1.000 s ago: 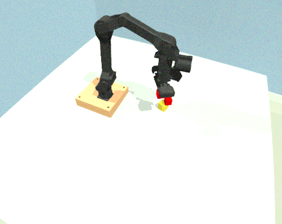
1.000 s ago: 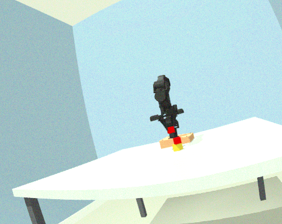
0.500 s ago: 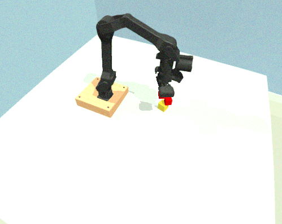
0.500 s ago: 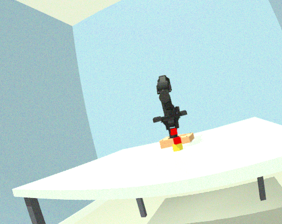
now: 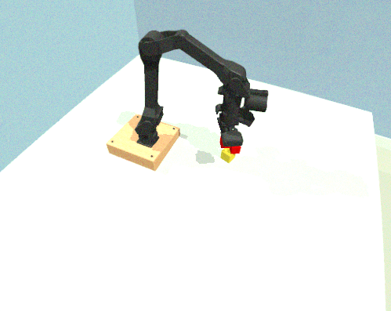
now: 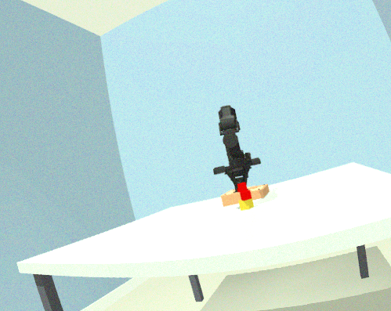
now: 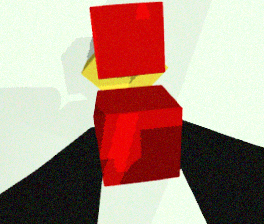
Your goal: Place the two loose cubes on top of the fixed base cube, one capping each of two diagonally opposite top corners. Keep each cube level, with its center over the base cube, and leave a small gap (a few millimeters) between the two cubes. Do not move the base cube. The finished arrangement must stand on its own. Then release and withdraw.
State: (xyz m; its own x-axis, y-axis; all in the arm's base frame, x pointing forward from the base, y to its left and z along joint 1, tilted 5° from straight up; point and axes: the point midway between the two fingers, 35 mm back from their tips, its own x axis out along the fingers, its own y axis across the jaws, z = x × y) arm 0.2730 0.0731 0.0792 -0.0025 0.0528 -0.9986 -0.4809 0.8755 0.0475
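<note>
Now: the yellow cube 2 cm ahead of my gripper tip, 1 cm to the left of it and 7 cm below it.
</note>
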